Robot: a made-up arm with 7 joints.
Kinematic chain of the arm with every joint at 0, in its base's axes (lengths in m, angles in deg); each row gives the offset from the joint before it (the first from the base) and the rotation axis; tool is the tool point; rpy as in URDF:
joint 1: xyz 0 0 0.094 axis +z
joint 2: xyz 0 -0.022 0.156 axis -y
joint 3: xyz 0 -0.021 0.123 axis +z
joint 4: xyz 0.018 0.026 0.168 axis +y
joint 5: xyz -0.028 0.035 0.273 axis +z
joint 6: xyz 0 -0.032 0.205 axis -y
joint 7: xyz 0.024 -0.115 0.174 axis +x
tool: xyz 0 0 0 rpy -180 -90 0
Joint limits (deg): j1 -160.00..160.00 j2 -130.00..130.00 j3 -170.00..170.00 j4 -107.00..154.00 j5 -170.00..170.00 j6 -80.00..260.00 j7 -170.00..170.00
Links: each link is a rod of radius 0.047 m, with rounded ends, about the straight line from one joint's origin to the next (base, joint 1, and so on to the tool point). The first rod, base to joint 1, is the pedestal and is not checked.
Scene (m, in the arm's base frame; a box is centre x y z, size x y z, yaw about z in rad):
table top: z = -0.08
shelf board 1: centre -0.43 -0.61 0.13 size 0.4 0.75 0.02 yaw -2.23
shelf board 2: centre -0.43 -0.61 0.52 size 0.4 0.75 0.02 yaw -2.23
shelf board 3: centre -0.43 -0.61 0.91 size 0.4 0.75 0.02 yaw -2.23
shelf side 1: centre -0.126 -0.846 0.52 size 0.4 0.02 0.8 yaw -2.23
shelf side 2: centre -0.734 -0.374 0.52 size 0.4 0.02 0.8 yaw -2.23
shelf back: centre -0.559 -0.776 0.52 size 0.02 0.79 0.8 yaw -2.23
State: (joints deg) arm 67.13 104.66 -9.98 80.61 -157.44 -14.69 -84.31
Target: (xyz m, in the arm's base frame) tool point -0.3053 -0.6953 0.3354
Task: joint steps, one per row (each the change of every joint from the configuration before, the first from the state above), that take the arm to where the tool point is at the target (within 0.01 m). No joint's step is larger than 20 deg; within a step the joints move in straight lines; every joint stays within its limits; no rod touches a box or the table.
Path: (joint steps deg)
1: 2.93 8.19 -1.01 15.74 -2.13 0.36 0.00
2: 2.94 8.18 -1.01 15.74 -2.14 0.37 0.00
3: 2.93 8.19 -1.01 15.75 -2.13 0.36 0.00
4: 19.59 0.19 17.14 4.53 -1.54 -16.60 0.00
5: 19.58 0.20 17.15 4.53 -1.54 -16.60 0.00
6: 19.59 0.19 17.14 4.53 -1.54 -16.60 0.00
7: 19.58 0.20 17.15 4.53 -1.54 -16.60 0.00
8: -18.05 0.00 -11.27 -13.62 2.26 5.33 0.00
9: -18.06 0.00 -11.26 -13.62 2.26 5.33 0.00
10: -18.06 0.00 -11.27 -13.61 2.26 5.33 0.00
11: -18.05 0.00 -11.26 -13.62 2.26 5.32 0.00

